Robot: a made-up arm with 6 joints. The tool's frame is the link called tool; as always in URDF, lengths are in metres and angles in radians. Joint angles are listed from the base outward.
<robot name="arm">
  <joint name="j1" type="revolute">
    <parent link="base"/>
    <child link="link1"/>
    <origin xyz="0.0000 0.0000 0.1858" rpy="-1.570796 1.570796 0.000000"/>
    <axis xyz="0 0 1"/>
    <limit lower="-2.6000" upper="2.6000"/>
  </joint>
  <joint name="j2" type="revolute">
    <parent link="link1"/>
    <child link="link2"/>
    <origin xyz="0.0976 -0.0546 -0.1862" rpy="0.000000 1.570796 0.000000"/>
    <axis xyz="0 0 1"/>
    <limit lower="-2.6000" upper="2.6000"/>
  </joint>
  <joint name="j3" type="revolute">
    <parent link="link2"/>
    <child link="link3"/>
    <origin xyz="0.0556 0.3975 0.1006" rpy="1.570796 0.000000 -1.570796"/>
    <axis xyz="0 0 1"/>
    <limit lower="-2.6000" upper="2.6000"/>
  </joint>
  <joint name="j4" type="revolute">
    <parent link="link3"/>
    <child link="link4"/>
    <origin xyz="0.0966 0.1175 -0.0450" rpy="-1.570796 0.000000 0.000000"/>
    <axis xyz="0 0 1"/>
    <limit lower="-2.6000" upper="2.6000"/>
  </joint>
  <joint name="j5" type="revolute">
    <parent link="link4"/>
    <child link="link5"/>
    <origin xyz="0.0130 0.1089 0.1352" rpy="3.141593 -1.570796 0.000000"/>
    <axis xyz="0 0 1"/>
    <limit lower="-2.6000" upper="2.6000"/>
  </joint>
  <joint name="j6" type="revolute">
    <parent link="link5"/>
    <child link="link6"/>
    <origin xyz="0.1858 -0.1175 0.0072" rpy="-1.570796 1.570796 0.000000"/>
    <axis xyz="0 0 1"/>
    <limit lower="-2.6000" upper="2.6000"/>
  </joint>
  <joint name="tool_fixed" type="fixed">
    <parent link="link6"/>
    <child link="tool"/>
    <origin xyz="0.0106 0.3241 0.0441" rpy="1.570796 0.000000 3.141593"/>
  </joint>
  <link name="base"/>
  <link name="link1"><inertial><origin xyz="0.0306 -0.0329 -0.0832"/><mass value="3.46"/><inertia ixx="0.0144" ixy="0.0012" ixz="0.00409" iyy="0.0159" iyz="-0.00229" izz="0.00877"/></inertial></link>
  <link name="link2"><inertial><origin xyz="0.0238 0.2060 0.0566"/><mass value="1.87"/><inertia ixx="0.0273" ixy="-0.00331" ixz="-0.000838" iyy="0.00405" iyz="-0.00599" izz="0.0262"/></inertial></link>
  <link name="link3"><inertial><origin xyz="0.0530 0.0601 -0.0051"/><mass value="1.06"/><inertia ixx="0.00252" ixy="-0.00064" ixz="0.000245" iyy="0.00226" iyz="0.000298" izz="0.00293"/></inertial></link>
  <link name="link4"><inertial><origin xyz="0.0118 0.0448 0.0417"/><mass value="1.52"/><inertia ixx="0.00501" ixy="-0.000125" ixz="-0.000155" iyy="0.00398" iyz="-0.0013" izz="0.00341"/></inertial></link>
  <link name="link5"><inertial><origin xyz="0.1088 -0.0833 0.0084"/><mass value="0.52"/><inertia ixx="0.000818" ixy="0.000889" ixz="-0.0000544" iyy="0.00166" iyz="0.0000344" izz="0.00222"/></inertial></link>
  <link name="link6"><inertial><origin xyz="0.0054 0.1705 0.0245"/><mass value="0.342"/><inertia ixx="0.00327" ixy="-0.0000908" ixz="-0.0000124" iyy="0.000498" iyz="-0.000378" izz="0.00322"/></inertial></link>
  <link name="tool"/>
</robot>
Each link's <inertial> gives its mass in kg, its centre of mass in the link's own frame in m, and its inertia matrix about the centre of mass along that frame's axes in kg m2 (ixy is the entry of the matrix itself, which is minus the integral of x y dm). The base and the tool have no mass. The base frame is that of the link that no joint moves.
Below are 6 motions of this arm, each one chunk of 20 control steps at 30 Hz.
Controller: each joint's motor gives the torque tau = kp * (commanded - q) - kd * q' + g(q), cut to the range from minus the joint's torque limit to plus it. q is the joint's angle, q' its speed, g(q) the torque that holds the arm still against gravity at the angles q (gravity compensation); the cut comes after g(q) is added. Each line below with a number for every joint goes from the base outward.
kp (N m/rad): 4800 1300 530 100 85 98
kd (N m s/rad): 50 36 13 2.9 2.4 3.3
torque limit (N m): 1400 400 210 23 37 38
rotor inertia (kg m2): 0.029 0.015 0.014 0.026 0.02 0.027
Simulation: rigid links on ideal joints. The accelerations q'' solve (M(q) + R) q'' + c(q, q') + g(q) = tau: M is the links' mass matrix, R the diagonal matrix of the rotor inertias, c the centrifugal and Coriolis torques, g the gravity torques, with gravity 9.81 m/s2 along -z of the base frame. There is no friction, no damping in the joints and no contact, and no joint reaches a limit. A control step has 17 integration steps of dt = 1/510 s. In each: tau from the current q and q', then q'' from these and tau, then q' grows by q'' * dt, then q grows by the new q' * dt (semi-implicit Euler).
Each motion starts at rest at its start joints. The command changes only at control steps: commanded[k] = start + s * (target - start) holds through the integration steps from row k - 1 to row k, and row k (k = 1, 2, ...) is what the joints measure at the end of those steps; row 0 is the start. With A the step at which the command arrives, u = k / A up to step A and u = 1 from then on. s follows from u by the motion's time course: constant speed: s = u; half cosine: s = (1 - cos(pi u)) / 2; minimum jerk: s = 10 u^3 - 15 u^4 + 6 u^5; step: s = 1 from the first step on.
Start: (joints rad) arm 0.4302 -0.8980 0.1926 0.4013 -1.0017 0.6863
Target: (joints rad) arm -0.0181 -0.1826 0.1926 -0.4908 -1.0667 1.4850
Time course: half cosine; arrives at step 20
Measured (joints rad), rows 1 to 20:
1: 0.4274 -0.8951 0.1926 0.3986 -1.0019 0.6892
2: 0.4192 -0.8853 0.1925 0.3875 -1.0029 0.6995
3: 0.4057 -0.8673 0.1921 0.3651 -1.0047 0.7190
4: 0.3874 -0.8413 0.1917 0.3318 -1.0073 0.7475
5: 0.3645 -0.8078 0.1913 0.2895 -1.0104 0.7842
6: 0.3378 -0.7675 0.1909 0.2393 -1.0140 0.8284
7: 0.3077 -0.7216 0.1907 0.1823 -1.0180 0.8789
8: 0.2750 -0.6711 0.1905 0.1197 -1.0223 0.9346
9: 0.2406 -0.6174 0.1903 0.0528 -1.0268 0.9940
10: 0.2052 -0.5617 0.1903 -0.0168 -1.0314 1.0556
11: 0.1698 -0.5055 0.1903 -0.0873 -1.0361 1.1180
12: 0.1353 -0.4501 0.1904 -0.1570 -1.0408 1.1796
13: 0.1025 -0.3970 0.1905 -0.2242 -1.0454 1.2388
14: 0.0723 -0.3475 0.1907 -0.2871 -1.0498 1.2942
15: 0.0455 -0.3028 0.1908 -0.3442 -1.0539 1.3444
16: 0.0227 -0.2641 0.1909 -0.3940 -1.0576 1.3883
17: 0.0046 -0.2322 0.1910 -0.4351 -1.0608 1.4246
18: -0.0085 -0.2080 0.1912 -0.4665 -1.0634 1.4526
19: -0.0162 -0.1919 0.1914 -0.4874 -1.0653 1.4716
20: -0.0184 -0.1845 0.1916 -0.4972 -1.0664 1.4810

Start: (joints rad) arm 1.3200 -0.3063 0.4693 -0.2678 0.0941 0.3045
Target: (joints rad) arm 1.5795 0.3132 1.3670 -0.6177 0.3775 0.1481
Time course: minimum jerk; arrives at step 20
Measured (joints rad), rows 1 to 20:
1: 1.3203 -0.3060 0.4698 -0.2684 0.0940 0.3045
2: 1.3220 -0.3036 0.4738 -0.2723 0.0936 0.3041
3: 1.3266 -0.2959 0.4857 -0.2805 0.0949 0.3027
4: 1.3350 -0.2803 0.5096 -0.2924 0.1002 0.2995
5: 1.3474 -0.2554 0.5472 -0.3072 0.1109 0.2939
6: 1.3636 -0.2214 0.5985 -0.3251 0.1267 0.2858
7: 1.3832 -0.1791 0.6619 -0.3465 0.1470 0.2754
8: 1.4053 -0.1298 0.7352 -0.3714 0.1707 0.2631
9: 1.4293 -0.0753 0.8158 -0.3993 0.1972 0.2494
10: 1.4541 -0.0175 0.9005 -0.4291 0.2254 0.2348
11: 1.4788 0.0413 0.9860 -0.4598 0.2543 0.2198
12: 1.5024 0.0988 1.0689 -0.4901 0.2828 0.2052
13: 1.5239 0.1527 1.1458 -0.5192 0.3097 0.1914
14: 1.5424 0.2010 1.2138 -0.5459 0.3338 0.1791
15: 1.5573 0.2419 1.2704 -0.5692 0.3541 0.1687
16: 1.5685 0.2740 1.3142 -0.5882 0.3698 0.1605
17: 1.5757 0.2969 1.3447 -0.6024 0.3805 0.1546
18: 1.5795 0.3106 1.3626 -0.6117 0.3861 0.1509
19: 1.5805 0.3165 1.3698 -0.6166 0.3871 0.1491
20: 1.5800 0.3167 1.3698 -0.6184 0.3843 0.1485

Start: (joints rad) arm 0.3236 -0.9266 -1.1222 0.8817 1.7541 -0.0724
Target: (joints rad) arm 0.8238 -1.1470 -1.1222 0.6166 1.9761 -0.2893
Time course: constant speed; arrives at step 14
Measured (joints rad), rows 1 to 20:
1: 0.3595 -0.9363 -1.1215 0.8672 1.7645 -0.0804
2: 0.3954 -0.9493 -1.1202 0.8527 1.7809 -0.0974
3: 0.4310 -0.9647 -1.1202 0.8345 1.7972 -0.1137
4: 0.4666 -0.9806 -1.1204 0.8150 1.8134 -0.1290
5: 0.5023 -0.9963 -1.1204 0.7958 1.8294 -0.1444
6: 0.5381 -1.0121 -1.1203 0.7769 1.8452 -0.1599
7: 0.5738 -1.0278 -1.1202 0.7580 1.8611 -0.1754
8: 0.6095 -1.0436 -1.1202 0.7390 1.8770 -0.1909
9: 0.6452 -1.0593 -1.1201 0.7201 1.8929 -0.2064
10: 0.6809 -1.0751 -1.1201 0.7012 1.9088 -0.2219
11: 0.7167 -1.0908 -1.1200 0.6822 1.9246 -0.2373
12: 0.7524 -1.1066 -1.1200 0.6633 1.9405 -0.2528
13: 0.7881 -1.1223 -1.1199 0.6444 1.9564 -0.2683
14: 0.8238 -1.1381 -1.1199 0.6255 1.9722 -0.2838
15: 0.8238 -1.1440 -1.1206 0.6210 1.9779 -0.2917
16: 0.8236 -1.1468 -1.1223 0.6168 1.9768 -0.2899
17: 0.8237 -1.1471 -1.1224 0.6159 1.9762 -0.2890
18: 0.8238 -1.1470 -1.1222 0.6164 1.9760 -0.2891
19: 0.8238 -1.1470 -1.1222 0.6166 1.9761 -0.2893
20: 0.8238 -1.1470 -1.1222 0.6166 1.9761 -0.2893

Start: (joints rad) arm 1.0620 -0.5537 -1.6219 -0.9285 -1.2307 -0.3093
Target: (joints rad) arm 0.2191 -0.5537 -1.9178 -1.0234 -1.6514 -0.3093
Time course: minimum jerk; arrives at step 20
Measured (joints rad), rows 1 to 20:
1: 1.0610 -0.5537 -1.6221 -0.9285 -1.2310 -0.3093
2: 1.0548 -0.5539 -1.6236 -0.9289 -1.2332 -0.3093
3: 1.0395 -0.5542 -1.6279 -0.9301 -1.2395 -0.3094
4: 1.0130 -0.5546 -1.6358 -0.9329 -1.2514 -0.3096
5: 0.9746 -0.5550 -1.6481 -0.9374 -1.2695 -0.3096
6: 0.9243 -0.5552 -1.6646 -0.9437 -1.2936 -0.3097
7: 0.8634 -0.5554 -1.6850 -0.9514 -1.3233 -0.3097
8: 0.7940 -0.5554 -1.7088 -0.9602 -1.3576 -0.3097
9: 0.7186 -0.5553 -1.7350 -0.9697 -1.3953 -0.3096
10: 0.6400 -0.5552 -1.7625 -0.9792 -1.4348 -0.3096
11: 0.5614 -0.5550 -1.7903 -0.9885 -1.4748 -0.3095
12: 0.4860 -0.5548 -1.8173 -0.9971 -1.5135 -0.3095
13: 0.4166 -0.5546 -1.8423 -1.0046 -1.5494 -0.3094
14: 0.3559 -0.5544 -1.8645 -1.0109 -1.5810 -0.3094
15: 0.3057 -0.5543 -1.8830 -1.0159 -1.6073 -0.3094
16: 0.2674 -0.5541 -1.8975 -1.0196 -1.6276 -0.3094
17: 0.2412 -0.5540 -1.9078 -1.0221 -1.6415 -0.3093
18: 0.2261 -0.5538 -1.9141 -1.0234 -1.6496 -0.3093
19: 0.2200 -0.5537 -1.9171 -1.0239 -1.6527 -0.3093
20: 0.2191 -0.5536 -1.9179 -1.0238 -1.6526 -0.3093

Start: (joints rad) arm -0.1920 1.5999 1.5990 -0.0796 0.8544 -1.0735
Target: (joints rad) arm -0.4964 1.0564 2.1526 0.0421 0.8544 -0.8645
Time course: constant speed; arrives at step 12
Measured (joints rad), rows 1 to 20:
1: -0.2183 1.5783 1.6303 -0.0793 0.8646 -1.0651
2: -0.2430 1.5399 1.6778 -0.0684 0.8692 -1.0501
3: -0.2671 1.4901 1.7266 -0.0533 0.8633 -1.0327
4: -0.2917 1.4376 1.7728 -0.0414 0.8538 -1.0134
5: -0.3170 1.3878 1.8177 -0.0322 0.8479 -0.9940
6: -0.3427 1.3419 1.8627 -0.0230 0.8472 -0.9757
7: -0.3684 1.2980 1.9081 -0.0131 0.8494 -0.9585
8: -0.3940 1.2541 1.9538 -0.0027 0.8516 -0.9416
9: -0.4196 1.2092 1.9996 0.0077 0.8524 -0.9245
10: -0.4451 1.1634 2.0454 0.0180 0.8520 -0.9071
11: -0.4707 1.1173 2.0913 0.0282 0.8512 -0.8895
12: -0.4964 1.0714 2.1372 0.0385 0.8506 -0.8719
13: -0.4947 1.0453 2.1510 0.0419 0.8375 -0.8614
14: -0.4948 1.0402 2.1560 0.0464 0.8339 -0.8606
15: -0.4960 1.0476 2.1545 0.0454 0.8429 -0.8624
16: -0.4968 1.0563 2.1523 0.0423 0.8540 -0.8642
17: -0.4968 1.0605 2.1516 0.0409 0.8595 -0.8652
18: -0.4966 1.0600 2.1521 0.0413 0.8591 -0.8654
19: -0.4964 1.0576 2.1526 0.0420 0.8560 -0.8650
20: -0.4963 1.0558 2.1528 0.0424 0.8536 -0.8645

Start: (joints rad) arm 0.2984 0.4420 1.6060 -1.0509 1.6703 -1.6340
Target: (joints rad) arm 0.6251 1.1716 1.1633 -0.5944 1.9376 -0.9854
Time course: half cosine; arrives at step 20
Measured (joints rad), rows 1 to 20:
1: 0.3005 0.4440 1.6036 -1.0493 1.6711 -1.6310
2: 0.3068 0.4521 1.5968 -1.0432 1.6741 -1.6214
3: 0.3172 0.4695 1.5861 -1.0315 1.6801 -1.6052
4: 0.3311 0.4968 1.5708 -1.0143 1.6895 -1.5824
5: 0.3480 0.5325 1.5507 -0.9924 1.7018 -1.5531
6: 0.3676 0.5751 1.5265 -0.9663 1.7164 -1.5178
7: 0.3896 0.6230 1.4989 -0.9367 1.7332 -1.4773
8: 0.4134 0.6751 1.4685 -0.9042 1.7519 -1.4327
9: 0.4382 0.7304 1.4361 -0.8696 1.7720 -1.3850
10: 0.4636 0.7874 1.4023 -0.8338 1.7930 -1.3355
11: 0.4888 0.8450 1.3679 -0.7977 1.8144 -1.2854
12: 0.5133 0.9015 1.3339 -0.7621 1.8356 -1.2358
13: 0.5366 0.9556 1.3009 -0.7282 1.8560 -1.1880
14: 0.5580 1.0061 1.2700 -0.6966 1.8751 -1.1431
15: 0.5772 1.0516 1.2418 -0.6682 1.8923 -1.1022
16: 0.5935 1.0911 1.2171 -0.6437 1.9073 -1.0664
17: 0.6067 1.1237 1.1966 -0.6237 1.9197 -1.0365
18: 0.6164 1.1485 1.1809 -0.6086 1.9291 -1.0134
19: 0.6224 1.1650 1.1704 -0.5988 1.9353 -0.9976
20: 0.6244 1.1728 1.1652 -0.5945 1.9382 -0.9895

